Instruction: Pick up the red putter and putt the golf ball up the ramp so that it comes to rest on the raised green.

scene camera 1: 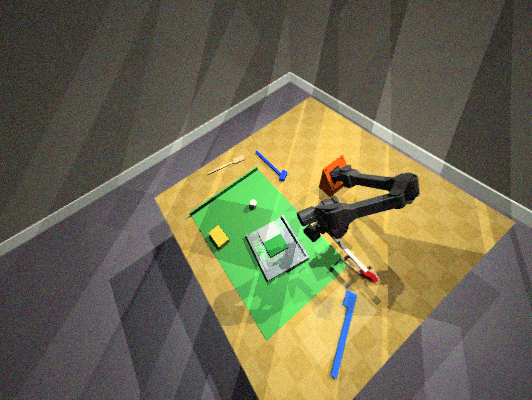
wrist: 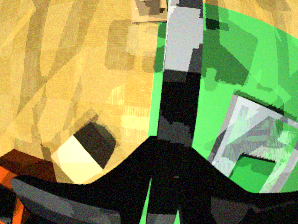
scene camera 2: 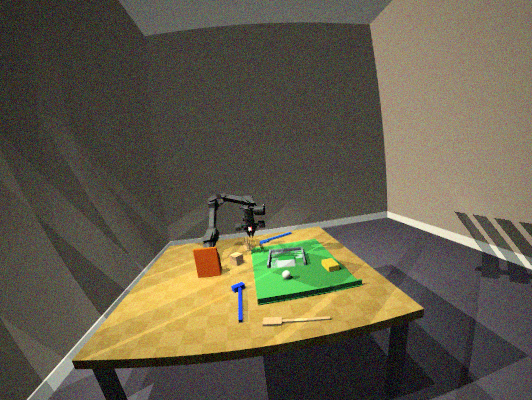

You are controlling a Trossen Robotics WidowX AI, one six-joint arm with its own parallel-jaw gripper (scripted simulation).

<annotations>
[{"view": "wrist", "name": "my gripper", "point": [165, 143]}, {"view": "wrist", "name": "tan cube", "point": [84, 155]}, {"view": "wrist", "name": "green mat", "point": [243, 56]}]
</annotations>
